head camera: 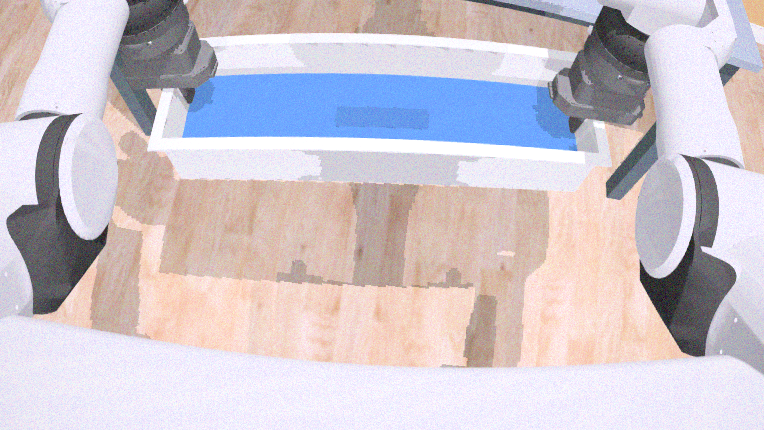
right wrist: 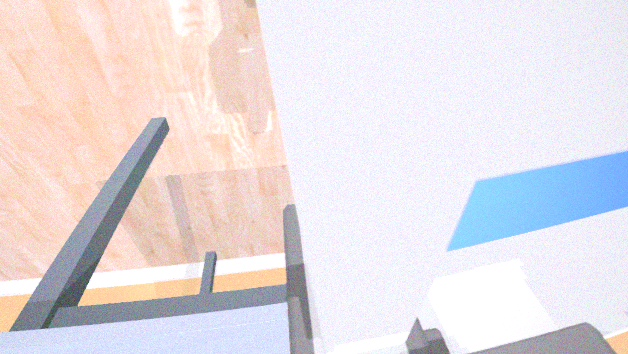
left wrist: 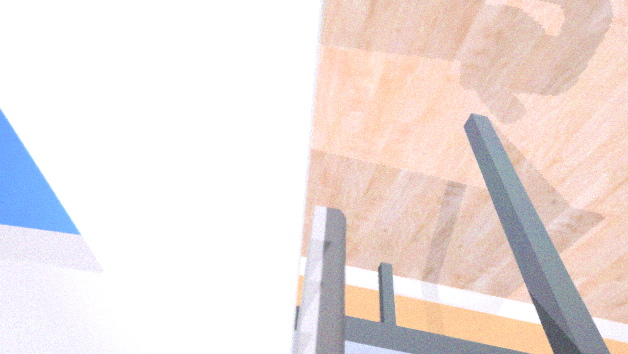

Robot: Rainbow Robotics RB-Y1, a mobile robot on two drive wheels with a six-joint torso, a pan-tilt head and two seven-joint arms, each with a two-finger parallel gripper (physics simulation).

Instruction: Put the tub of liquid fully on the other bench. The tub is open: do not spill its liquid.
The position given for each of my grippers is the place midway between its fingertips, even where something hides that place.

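From the head camera I see both of my hands, my left gripper (head camera: 182, 97) and my right gripper (head camera: 579, 128). The left wrist view gives me a long white tub (left wrist: 161, 161) along with my left gripper (left wrist: 286, 221). In the right wrist view I see the tub (right wrist: 456, 167) as well, a grey-blue bench (right wrist: 52, 312) too, and my right gripper (right wrist: 324, 214).
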